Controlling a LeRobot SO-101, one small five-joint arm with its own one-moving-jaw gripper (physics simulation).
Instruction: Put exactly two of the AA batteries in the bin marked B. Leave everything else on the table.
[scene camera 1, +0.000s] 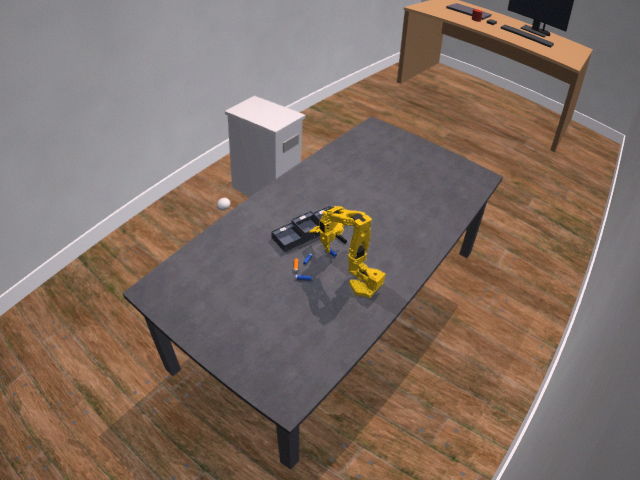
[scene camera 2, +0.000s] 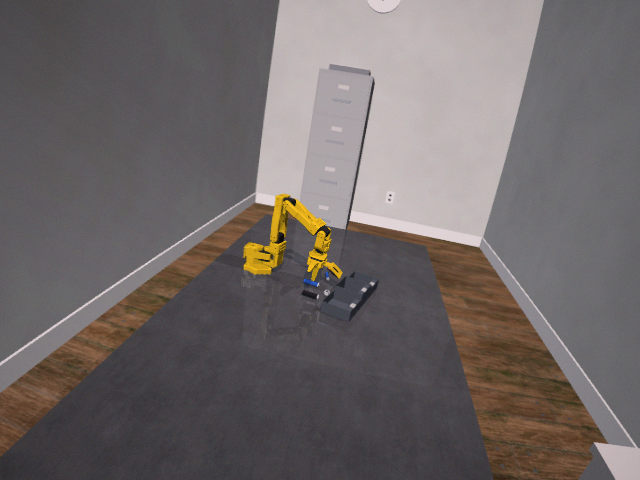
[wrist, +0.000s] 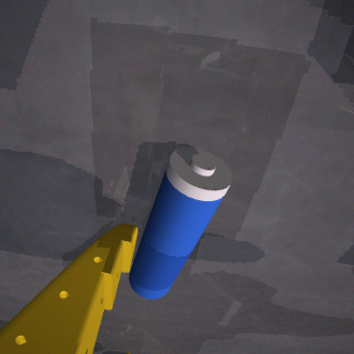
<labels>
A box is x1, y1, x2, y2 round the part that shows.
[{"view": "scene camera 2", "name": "dark three-compartment tray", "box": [320, 271, 378, 321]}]
</labels>
